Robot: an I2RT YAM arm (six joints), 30 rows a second.
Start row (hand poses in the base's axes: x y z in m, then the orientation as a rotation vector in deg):
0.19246 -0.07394 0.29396 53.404 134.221 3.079
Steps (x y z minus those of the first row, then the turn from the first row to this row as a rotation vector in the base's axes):
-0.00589 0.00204 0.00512 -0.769 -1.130 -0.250
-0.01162 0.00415 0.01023 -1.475 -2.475 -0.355
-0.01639 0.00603 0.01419 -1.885 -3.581 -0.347
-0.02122 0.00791 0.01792 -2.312 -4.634 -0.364
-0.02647 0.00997 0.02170 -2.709 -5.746 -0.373
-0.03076 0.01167 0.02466 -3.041 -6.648 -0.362
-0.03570 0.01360 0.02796 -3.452 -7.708 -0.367
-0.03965 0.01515 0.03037 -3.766 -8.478 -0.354
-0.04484 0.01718 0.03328 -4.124 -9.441 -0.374
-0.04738 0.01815 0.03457 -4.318 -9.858 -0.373
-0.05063 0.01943 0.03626 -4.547 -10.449 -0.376
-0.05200 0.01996 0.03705 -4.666 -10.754 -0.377
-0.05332 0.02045 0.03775 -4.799 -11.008 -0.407
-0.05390 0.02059 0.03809 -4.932 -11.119 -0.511
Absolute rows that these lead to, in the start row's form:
0.18657 -0.07190 0.29908 53.060 132.927 2.589
0.18084 -0.06979 0.30419 52.527 131.516 2.333
0.17607 -0.06791 0.30815 52.062 130.431 2.359
0.17124 -0.06603 0.31188 51.630 129.380 2.332
0.16599 -0.06397 0.31566 51.190 128.285 2.368
0.16170 -0.06227 0.31862 50.808 127.403 2.392
0.15676 -0.06034 0.32192 50.369 126.354 2.390
0.15281 -0.05879 0.32433 50.024 125.597 2.378
0.14762 -0.05676 0.32724 49.650 124.639 2.387
0.14508 -0.05579 0.32853 49.459 124.222 2.351
0.14183 -0.05451 0.33022 49.215 123.637 2.349
0.14046 -0.05398 0.33101 49.088 123.335 2.348
0.13914 -0.05349 0.33171 48.999 123.064 2.297
0.13856 -0.05335 0.33205 49.026 122.890 2.157

